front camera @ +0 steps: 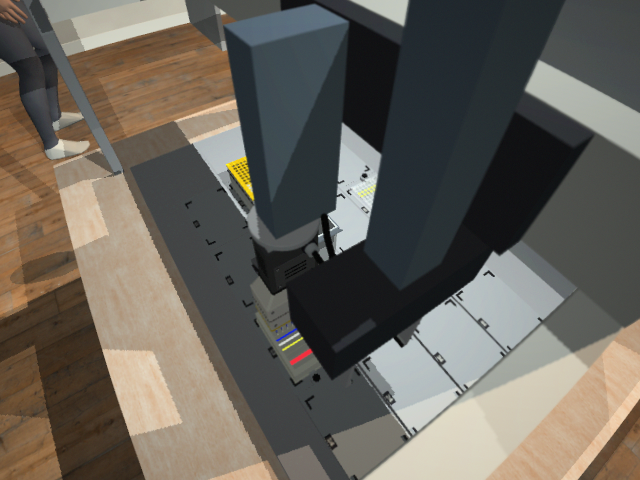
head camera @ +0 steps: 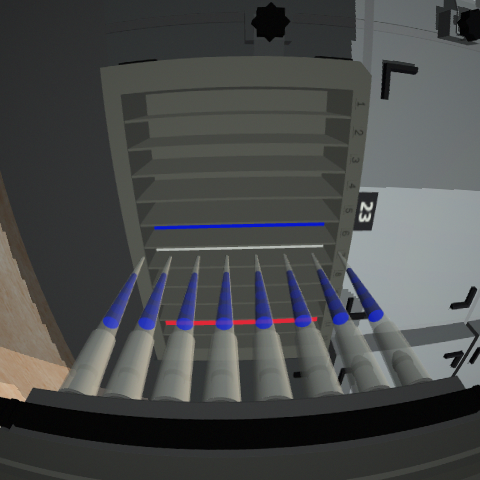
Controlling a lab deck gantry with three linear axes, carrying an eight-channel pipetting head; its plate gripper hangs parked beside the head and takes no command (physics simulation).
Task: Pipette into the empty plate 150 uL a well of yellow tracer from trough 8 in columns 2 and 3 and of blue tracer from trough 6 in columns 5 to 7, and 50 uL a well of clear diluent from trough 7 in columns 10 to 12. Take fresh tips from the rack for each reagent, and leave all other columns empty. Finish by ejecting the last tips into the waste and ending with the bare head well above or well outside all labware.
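Observation:
The pipetting head [front camera: 271,302] is over the trough block [front camera: 299,376] [head camera: 235,75]. Eight tips [head camera: 226,295] in the head view hold blue liquid, with their ends above the block. Blue [head camera: 240,226] shows in trough 6 and clear diluent [head camera: 240,248] in trough 7. Yellow [front camera: 292,344] shows in the front view; the tips cover that area in the head view. The plate [front camera: 368,192] shows yellow wells and is partly hidden. The tip rack [front camera: 238,173] and the waste bin [front camera: 333,229] are partly behind the head's column. The parked plate gripper [front camera: 378,359] has its fingers apart, mostly hidden, holding nothing visible.
A red strip [front camera: 301,356] [head camera: 175,323] lies in the trough block beyond the yellow one. The gripper's black carriage [front camera: 330,304] hangs beside the head and covers part of the deck. Corner brackets [head camera: 400,69] and a black knob [head camera: 270,22] stand near the block.

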